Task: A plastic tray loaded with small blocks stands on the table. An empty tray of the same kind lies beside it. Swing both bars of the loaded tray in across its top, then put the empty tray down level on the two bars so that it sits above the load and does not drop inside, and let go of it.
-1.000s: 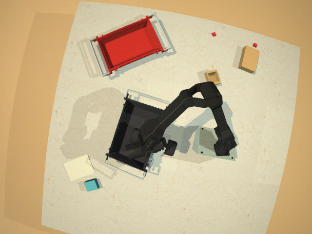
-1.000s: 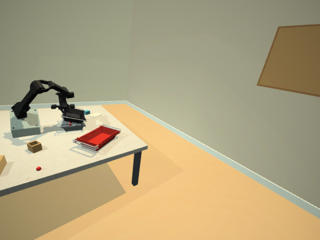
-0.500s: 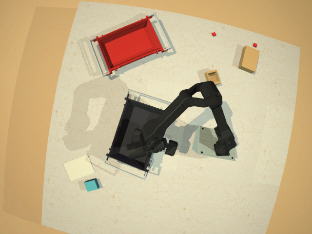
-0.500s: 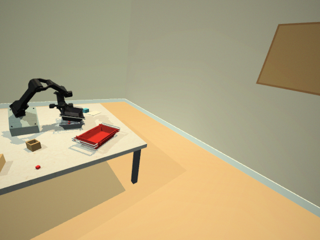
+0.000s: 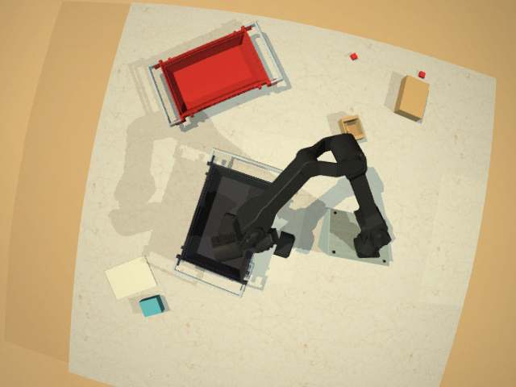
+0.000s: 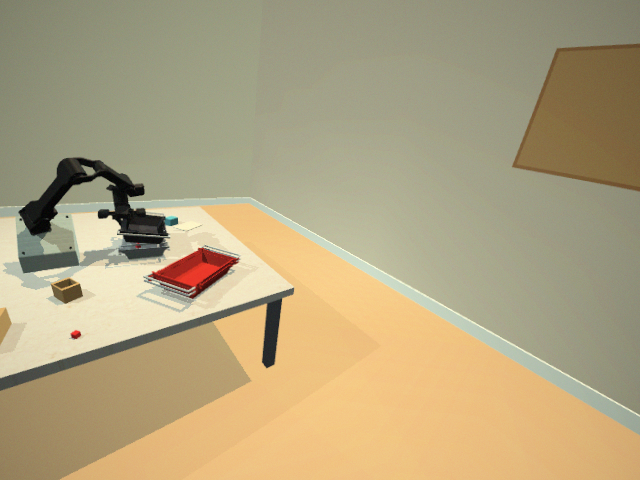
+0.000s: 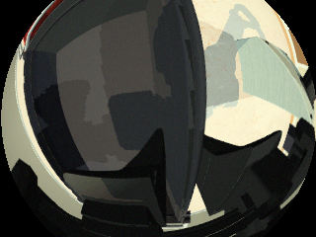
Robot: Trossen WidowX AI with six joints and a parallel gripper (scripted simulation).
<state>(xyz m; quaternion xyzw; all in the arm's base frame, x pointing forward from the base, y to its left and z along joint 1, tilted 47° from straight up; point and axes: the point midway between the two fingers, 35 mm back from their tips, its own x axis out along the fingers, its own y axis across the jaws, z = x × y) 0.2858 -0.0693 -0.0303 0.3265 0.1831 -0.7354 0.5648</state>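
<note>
The black tray is 8 cm ahead of my gripper tip, 2 cm to the right of it and 2 cm above it. Also, from my gripper tip: cream flat pad: 38 cm ahead, 18 cm to the left, 10 cm below; teal cube: 31 cm ahead, 25 cm to the left, 8 cm below; wooden box: 31 cm to the right, 27 cm behind, 9 cm below.
</note>
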